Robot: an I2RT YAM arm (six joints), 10 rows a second.
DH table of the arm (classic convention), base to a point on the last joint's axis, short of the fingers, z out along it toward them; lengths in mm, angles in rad. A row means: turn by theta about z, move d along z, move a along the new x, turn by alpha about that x. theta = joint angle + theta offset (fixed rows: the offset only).
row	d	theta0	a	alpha
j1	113.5	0	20	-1.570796
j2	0	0	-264	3.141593
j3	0	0.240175	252.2	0
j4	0	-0.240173	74	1.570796
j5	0	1.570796	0	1.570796
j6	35.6	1.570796	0	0
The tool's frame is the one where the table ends.
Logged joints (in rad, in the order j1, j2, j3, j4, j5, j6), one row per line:
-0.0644 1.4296 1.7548 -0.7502 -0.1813 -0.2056
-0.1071 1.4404 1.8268 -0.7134 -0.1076 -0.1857
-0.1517 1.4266 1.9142 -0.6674 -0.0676 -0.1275
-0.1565 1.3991 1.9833 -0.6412 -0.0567 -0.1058
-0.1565 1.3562 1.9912 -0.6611 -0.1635 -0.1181
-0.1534 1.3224 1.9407 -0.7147 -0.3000 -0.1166
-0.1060 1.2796 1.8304 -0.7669 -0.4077 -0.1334
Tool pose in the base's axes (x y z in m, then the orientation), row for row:
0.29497 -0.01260 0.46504 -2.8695 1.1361 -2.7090
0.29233 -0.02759 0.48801 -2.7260 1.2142 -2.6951
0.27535 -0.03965 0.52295 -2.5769 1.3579 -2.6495
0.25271 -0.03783 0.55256 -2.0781 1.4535 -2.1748
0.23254 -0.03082 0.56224 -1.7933 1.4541 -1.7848
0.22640 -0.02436 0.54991 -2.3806 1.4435 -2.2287
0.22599 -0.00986 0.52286 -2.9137 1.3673 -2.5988
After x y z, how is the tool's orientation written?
As angles about the fixed x, y, z axes (roll, pitch, yaw), in radians.
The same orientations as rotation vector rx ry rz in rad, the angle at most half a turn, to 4 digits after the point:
-0.2561 1.9719 0.0065
-0.1475 1.8913 -0.0973
-0.0282 1.7522 -0.1447
-0.0025 1.6299 -0.1554
-0.0965 1.5942 -0.0831
-0.1957 1.6515 0.0453
-0.3147 1.7447 0.1909

